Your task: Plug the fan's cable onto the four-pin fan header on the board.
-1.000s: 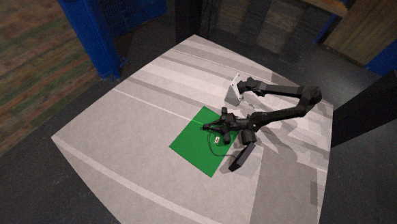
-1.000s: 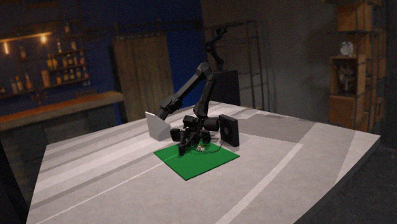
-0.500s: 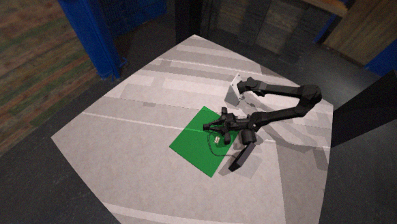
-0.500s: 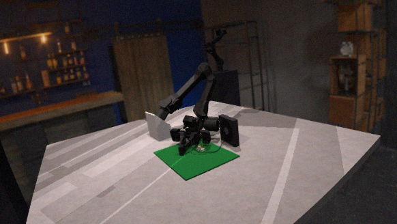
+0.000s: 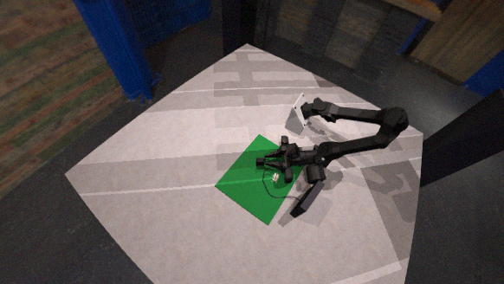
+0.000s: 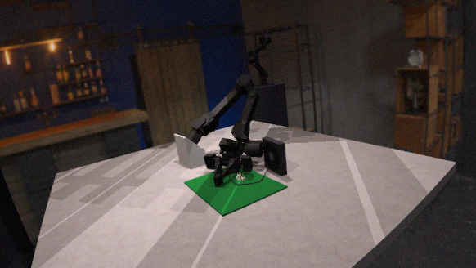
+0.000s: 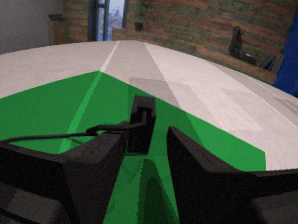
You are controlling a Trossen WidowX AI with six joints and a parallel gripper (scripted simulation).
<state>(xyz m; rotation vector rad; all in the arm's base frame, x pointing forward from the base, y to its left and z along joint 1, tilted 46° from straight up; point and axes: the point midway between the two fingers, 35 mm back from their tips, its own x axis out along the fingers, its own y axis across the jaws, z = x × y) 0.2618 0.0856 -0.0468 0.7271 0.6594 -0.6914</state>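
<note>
Right now the black plug is 10 mm ahead of my gripper tip, 10 mm to the right of it and 10 mm below it. The rest, counted from my gripper tip: white four-pin header 20 mm ahead, 70 mm to the left, 30 mm below; then black fan 40 mm ahead, 200 mm to the left, 30 mm above; then green board 40 mm ahead, 30 mm to the left, 50 mm below.
</note>
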